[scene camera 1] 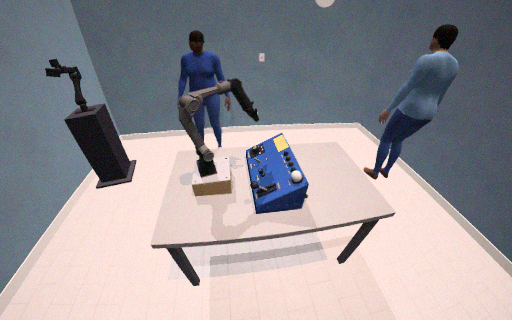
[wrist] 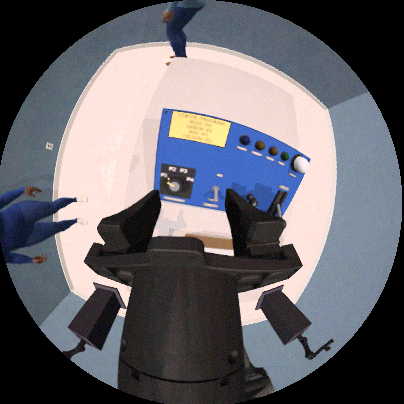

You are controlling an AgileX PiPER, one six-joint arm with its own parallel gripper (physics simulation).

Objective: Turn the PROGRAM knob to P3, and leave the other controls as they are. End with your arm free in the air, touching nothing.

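The PROGRAM knob (scene camera 1: 258,150) (wrist: 174,186) is a round grey knob on a black square plate at one end of the blue sloped panel (scene camera 1: 272,160) (wrist: 200,162). In the wrist view its yellow pointer line points up and left toward the P1 label; the P2, P3 and P4 labels run clockwise from there. My gripper (scene camera 1: 257,118) (wrist: 191,196) is open, with nothing between its fingers. It hangs in the air above the panel, apart from the knob and the other controls.
The panel also carries a yellow label (scene camera 1: 281,143) (wrist: 200,129), a small lever (wrist: 215,193), a black stub control (wrist: 252,200), a slotted lever (scene camera 1: 266,190) (wrist: 278,202), several small round lamps and a white dome (scene camera 1: 296,176) (wrist: 300,164). Two people stand beyond the table (scene camera 1: 350,185).
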